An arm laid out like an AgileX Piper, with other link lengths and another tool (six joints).
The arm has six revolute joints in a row. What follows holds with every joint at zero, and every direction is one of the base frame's. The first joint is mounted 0.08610 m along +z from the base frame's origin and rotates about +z. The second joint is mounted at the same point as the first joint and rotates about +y. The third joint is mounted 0.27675 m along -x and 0.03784 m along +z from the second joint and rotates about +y. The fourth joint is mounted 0.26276 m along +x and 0.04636 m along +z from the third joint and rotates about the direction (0.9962, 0, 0.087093). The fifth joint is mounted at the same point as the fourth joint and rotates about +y. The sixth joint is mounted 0.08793 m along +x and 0.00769 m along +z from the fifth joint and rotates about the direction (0.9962, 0, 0.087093). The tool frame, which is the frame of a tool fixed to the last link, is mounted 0.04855 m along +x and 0.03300 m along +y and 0.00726 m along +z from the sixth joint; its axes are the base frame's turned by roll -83.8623, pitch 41.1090 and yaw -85.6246 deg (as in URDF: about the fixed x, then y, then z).
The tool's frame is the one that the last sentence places.
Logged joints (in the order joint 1, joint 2, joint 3, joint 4, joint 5, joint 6), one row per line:
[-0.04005 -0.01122 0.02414 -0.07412 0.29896 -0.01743]
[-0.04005 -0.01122 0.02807 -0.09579 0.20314 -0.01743]
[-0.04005 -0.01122 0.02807 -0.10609 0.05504 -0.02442]
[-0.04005 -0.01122 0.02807 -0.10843 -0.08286 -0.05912]
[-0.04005 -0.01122 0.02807 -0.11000 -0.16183 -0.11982]
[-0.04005 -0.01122 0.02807 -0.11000 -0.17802 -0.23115]
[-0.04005 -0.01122 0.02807 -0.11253 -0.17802 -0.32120]
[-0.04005 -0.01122 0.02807 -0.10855 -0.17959 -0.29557]
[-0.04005 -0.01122 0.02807 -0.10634 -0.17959 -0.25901]
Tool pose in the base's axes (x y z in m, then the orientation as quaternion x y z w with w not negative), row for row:
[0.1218 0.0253 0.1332 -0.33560 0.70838 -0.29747 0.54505]
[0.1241 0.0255 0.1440 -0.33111 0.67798 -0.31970 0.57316]
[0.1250 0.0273 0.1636 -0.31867 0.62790 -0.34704 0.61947]
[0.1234 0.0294 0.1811 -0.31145 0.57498 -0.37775 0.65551]
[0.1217 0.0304 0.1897 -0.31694 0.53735 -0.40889 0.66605]
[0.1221 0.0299 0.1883 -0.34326 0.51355 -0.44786 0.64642]
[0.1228 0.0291 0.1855 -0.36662 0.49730 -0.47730 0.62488]
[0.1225 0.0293 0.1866 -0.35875 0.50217 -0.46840 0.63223]
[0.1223 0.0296 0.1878 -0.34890 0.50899 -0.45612 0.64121]
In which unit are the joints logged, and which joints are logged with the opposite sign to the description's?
The joints are logged in radians. Opposite sign: none.
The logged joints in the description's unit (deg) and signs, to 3 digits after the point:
[-2.295 -0.643 1.383 -4.247 17.129 -0.999]
[-2.295 -0.643 1.608 -5.488 11.639 -0.999]
[-2.295 -0.643 1.608 -6.079 3.154 -1.399]
[-2.295 -0.643 1.608 -6.213 -4.748 -3.387]
[-2.295 -0.643 1.608 -6.303 -9.272 -6.865]
[-2.295 -0.643 1.608 -6.303 -10.200 -13.244]
[-2.295 -0.643 1.608 -6.447 -10.200 -18.403]
[-2.295 -0.643 1.608 -6.219 -10.290 -16.935]
[-2.295 -0.643 1.608 -6.093 -10.290 -14.840]

